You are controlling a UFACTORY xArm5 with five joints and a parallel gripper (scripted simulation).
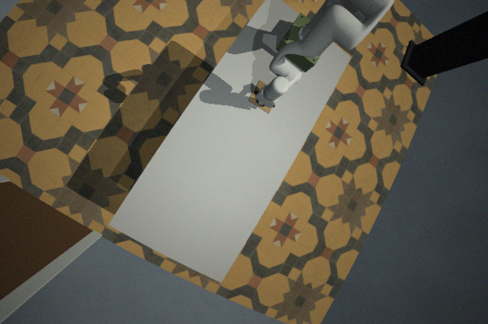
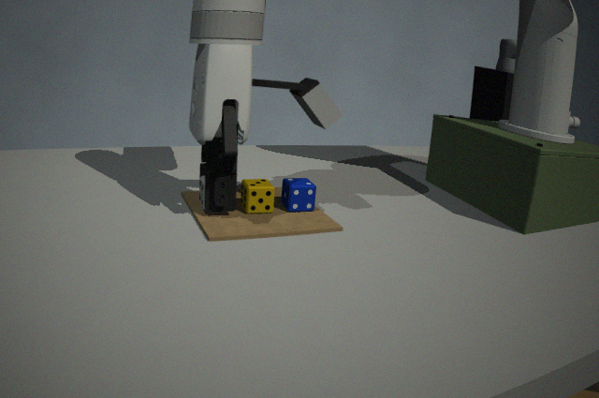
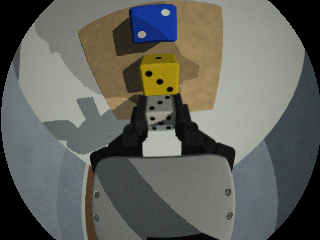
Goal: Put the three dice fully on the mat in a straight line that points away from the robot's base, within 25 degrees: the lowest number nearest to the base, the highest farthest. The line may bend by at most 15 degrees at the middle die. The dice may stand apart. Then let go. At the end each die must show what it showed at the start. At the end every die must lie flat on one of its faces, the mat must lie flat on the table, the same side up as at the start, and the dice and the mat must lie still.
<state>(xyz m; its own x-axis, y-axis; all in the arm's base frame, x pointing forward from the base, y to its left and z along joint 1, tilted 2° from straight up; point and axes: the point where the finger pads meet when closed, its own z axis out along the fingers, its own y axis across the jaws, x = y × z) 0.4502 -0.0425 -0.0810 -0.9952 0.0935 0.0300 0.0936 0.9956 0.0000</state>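
Now: the white die 1 cm below my hand. The rest, counted from my hand: blue die (9 cm behind, 1 cm to the left, 1 cm below); yellow die (4 cm behind, 1 cm to the left, 1 cm below); tan mat (4 cm behind, 3 cm below).
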